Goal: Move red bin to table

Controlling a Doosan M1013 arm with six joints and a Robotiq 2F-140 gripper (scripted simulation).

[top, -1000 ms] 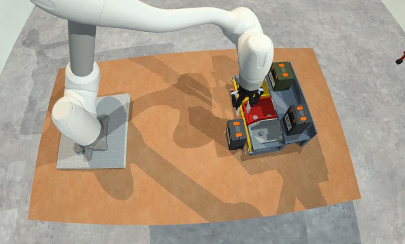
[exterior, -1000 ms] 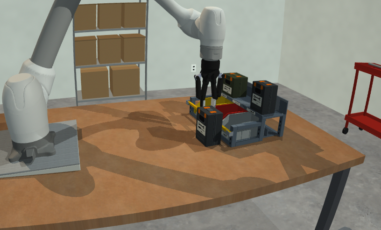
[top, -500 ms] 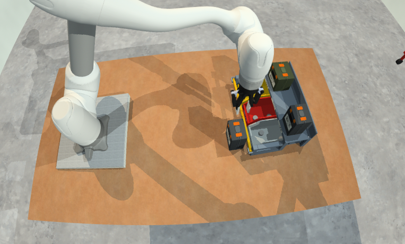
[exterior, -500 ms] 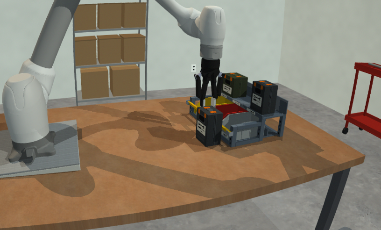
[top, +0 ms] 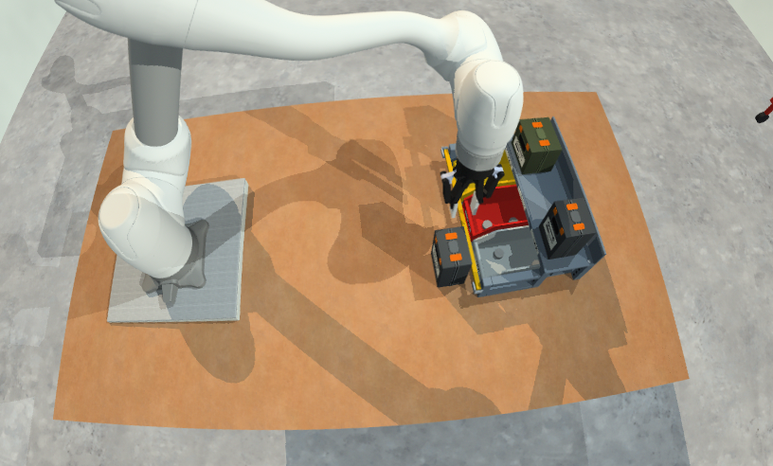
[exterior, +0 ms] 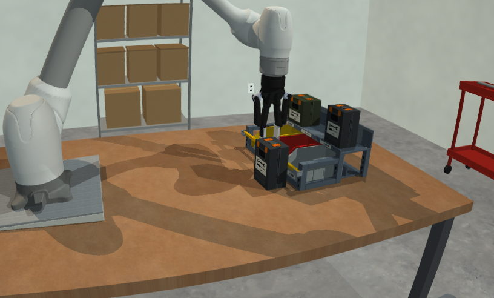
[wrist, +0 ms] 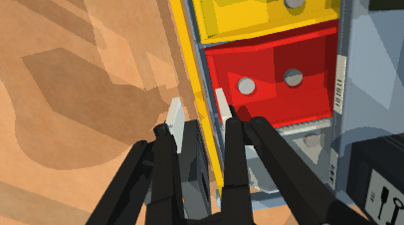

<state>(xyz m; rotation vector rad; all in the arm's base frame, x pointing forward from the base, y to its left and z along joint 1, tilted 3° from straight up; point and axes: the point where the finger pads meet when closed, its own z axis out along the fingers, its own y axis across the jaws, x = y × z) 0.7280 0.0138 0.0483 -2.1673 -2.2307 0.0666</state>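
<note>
Right now the yellow bar is 50 mm below my hand. Also, from my hand: yellow bin: 110 mm to the left, 100 mm ahead, 70 mm below; dark grey case: 110 mm to the right, 50 mm behind, 40 mm below; red open bin: 100 mm ahead, 70 mm below.
</note>
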